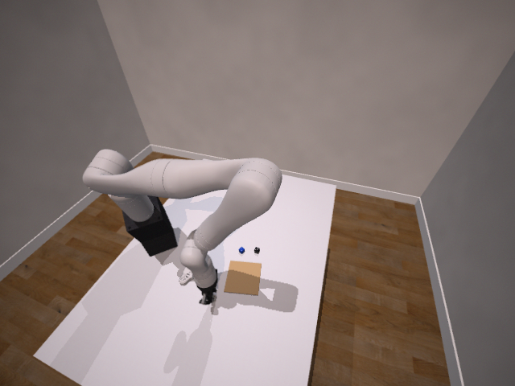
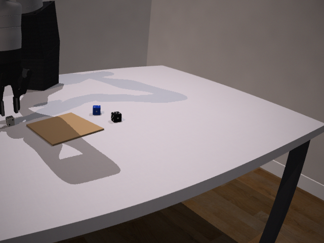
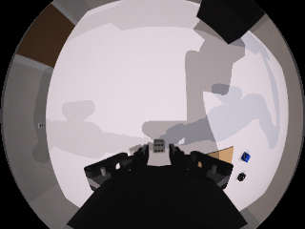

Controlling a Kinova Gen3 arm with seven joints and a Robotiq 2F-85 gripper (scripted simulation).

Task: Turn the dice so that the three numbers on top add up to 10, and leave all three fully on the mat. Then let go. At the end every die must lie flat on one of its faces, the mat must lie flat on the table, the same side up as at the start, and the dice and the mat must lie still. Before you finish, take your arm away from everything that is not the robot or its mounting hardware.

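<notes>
Now: hand 40 mm above the white die. The rest, counted from my hand: blue die 20 mm ahead, 240 mm to the left, 40 mm below; then tan mat 80 mm ahead, 120 mm to the left, 40 mm below; then black die 90 mm ahead, 260 mm to the left, 40 mm below.
</notes>
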